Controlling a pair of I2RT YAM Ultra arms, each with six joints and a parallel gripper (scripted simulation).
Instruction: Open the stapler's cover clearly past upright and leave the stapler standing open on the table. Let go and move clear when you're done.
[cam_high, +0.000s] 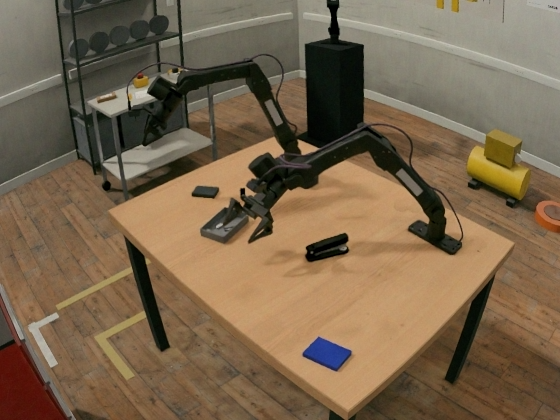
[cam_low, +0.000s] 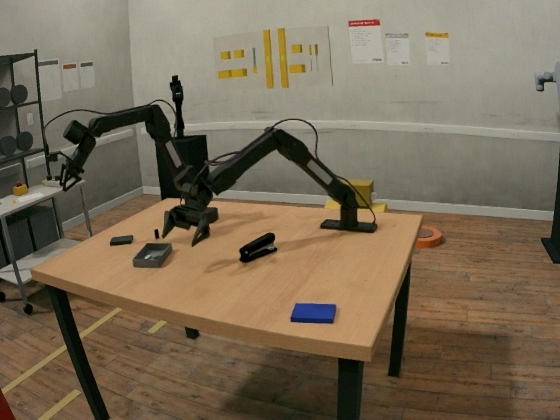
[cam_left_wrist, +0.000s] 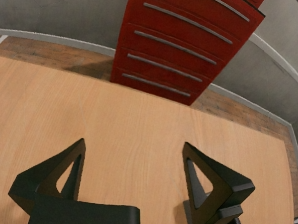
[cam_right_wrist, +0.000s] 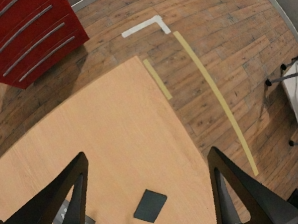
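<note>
Now: the stapler cover 210 mm behind my left hand, 160 mm to the left of it and 80 mm below it. From my left hand the other things lie so: grey tray: 100 mm behind, 180 mm to the right, 110 mm below; then stapler: 210 mm behind, 160 mm to the left, 100 mm below; then black piece: 270 mm behind, 280 mm to the right, 110 mm below.
</note>
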